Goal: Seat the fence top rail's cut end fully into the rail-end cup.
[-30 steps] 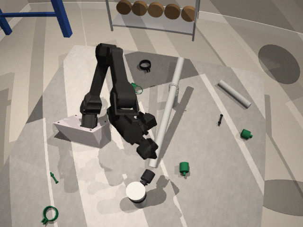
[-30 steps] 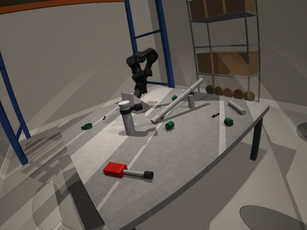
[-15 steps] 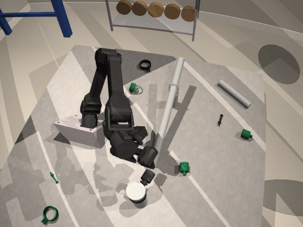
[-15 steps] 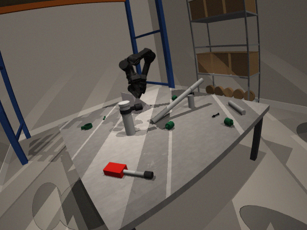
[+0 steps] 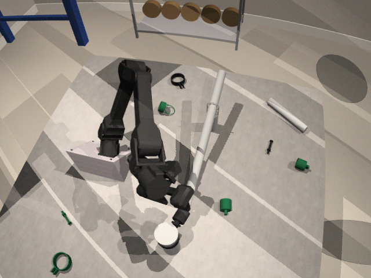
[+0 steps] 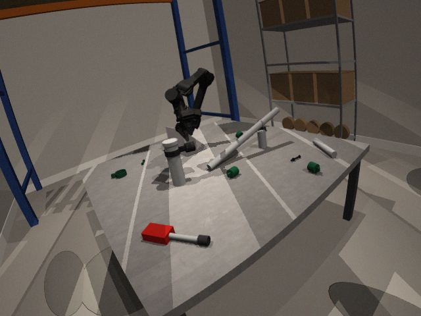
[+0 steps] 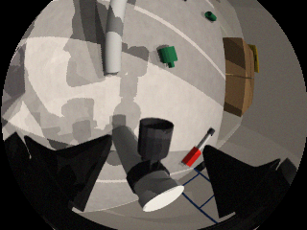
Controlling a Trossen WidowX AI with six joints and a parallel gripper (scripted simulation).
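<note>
My gripper tip is 1 cm short of the rail-end cup, 3 cm to the left of it and 3 cm above it. Round my gripper tip: red mallet (31 cm ahead, 32 cm to the right, 17 cm below); then small post (5 cm ahead, 44 cm to the left, 8 cm below); then green bolt (44 cm behind, 8 cm to the right, 18 cm below).
</note>
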